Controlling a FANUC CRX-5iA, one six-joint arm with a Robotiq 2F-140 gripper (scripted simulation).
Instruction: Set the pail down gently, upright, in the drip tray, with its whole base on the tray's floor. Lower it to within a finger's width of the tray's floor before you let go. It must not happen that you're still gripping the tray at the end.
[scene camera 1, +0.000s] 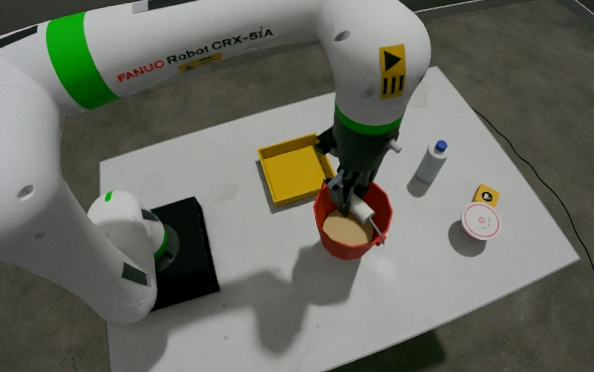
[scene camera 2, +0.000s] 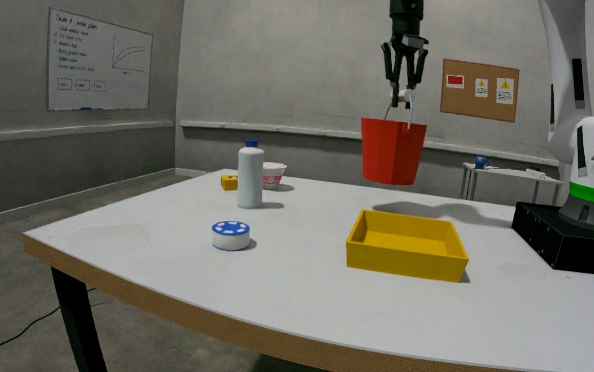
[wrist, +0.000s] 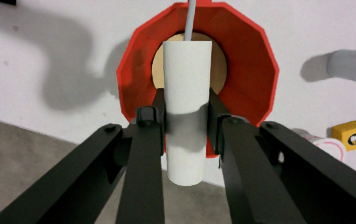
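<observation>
There's a red pail (scene camera 1: 336, 231) that I can see, and the red pail (scene camera 2: 390, 153) is visible from another view too. A yellow drip tray (scene camera 2: 427, 237) is here as well, and I also see the yellow drip tray (scene camera 1: 294, 170), though the yellow drip tray is out of frame in the wrist view. As for my gripper (scene camera 2: 401, 108), that's my gripper (scene camera 1: 349, 206) again, and my gripper (wrist: 184, 102) once more.
</observation>
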